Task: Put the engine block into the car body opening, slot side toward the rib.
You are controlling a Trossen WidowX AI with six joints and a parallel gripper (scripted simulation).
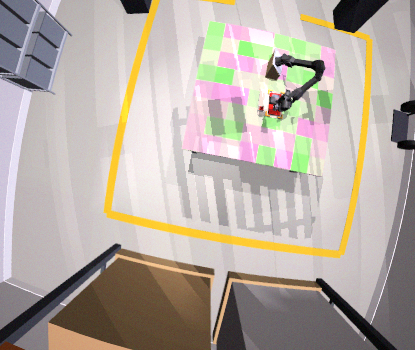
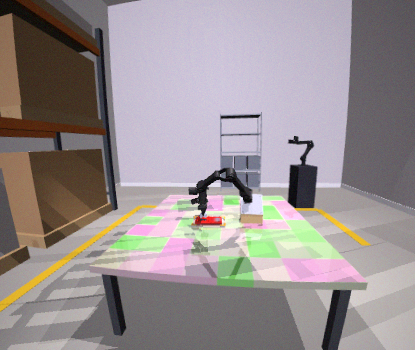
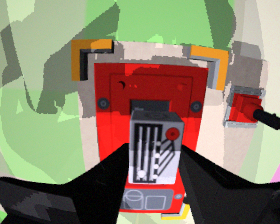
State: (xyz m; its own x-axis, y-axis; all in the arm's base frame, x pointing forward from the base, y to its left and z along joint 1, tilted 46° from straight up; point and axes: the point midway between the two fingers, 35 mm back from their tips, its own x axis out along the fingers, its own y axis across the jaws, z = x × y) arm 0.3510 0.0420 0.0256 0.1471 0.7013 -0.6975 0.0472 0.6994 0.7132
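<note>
Right now my gripper tip is 10 mm above the grey striped engine block.
</note>
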